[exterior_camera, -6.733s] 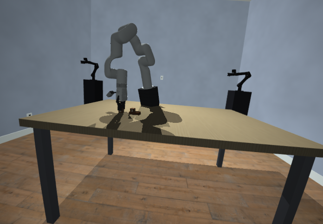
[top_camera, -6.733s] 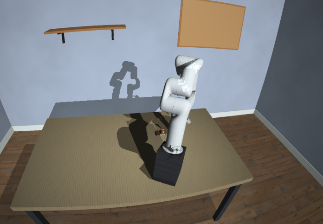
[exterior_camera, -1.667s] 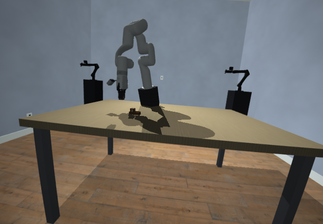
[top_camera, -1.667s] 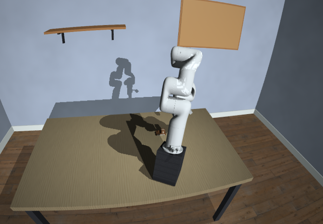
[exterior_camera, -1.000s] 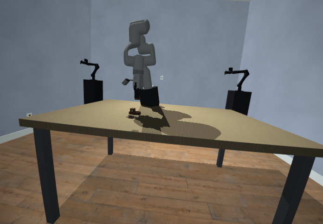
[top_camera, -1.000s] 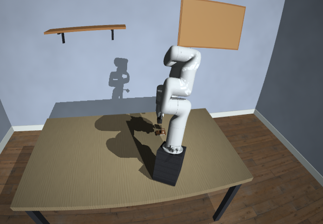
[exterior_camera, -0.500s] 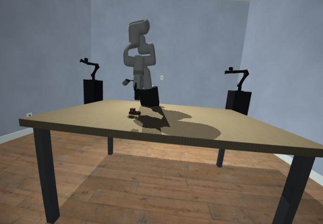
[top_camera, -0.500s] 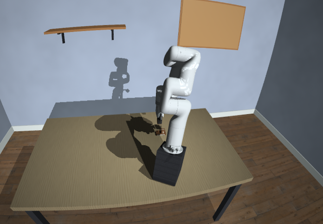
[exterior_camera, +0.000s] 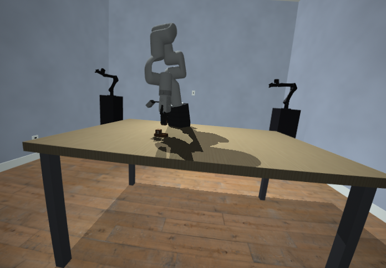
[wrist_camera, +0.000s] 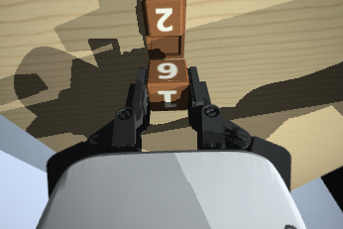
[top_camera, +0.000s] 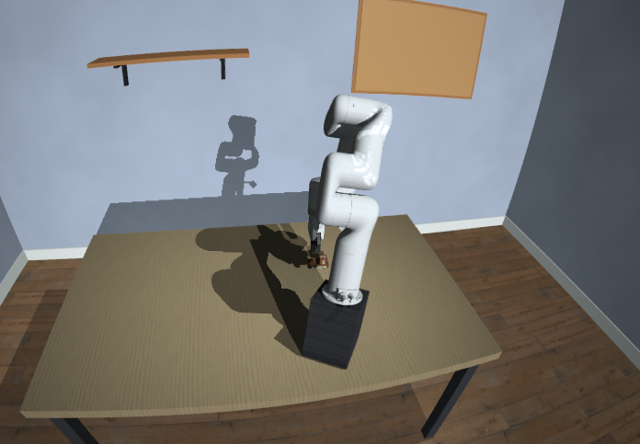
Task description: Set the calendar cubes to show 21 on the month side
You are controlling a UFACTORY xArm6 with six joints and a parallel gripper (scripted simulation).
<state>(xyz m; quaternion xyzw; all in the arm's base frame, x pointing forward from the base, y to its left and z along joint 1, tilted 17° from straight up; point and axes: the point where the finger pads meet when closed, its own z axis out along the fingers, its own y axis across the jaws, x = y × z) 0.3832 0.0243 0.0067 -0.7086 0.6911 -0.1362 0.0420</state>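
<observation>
My hand is 20 mm to the left of the brown wooden tray and 90 mm above it.
</observation>
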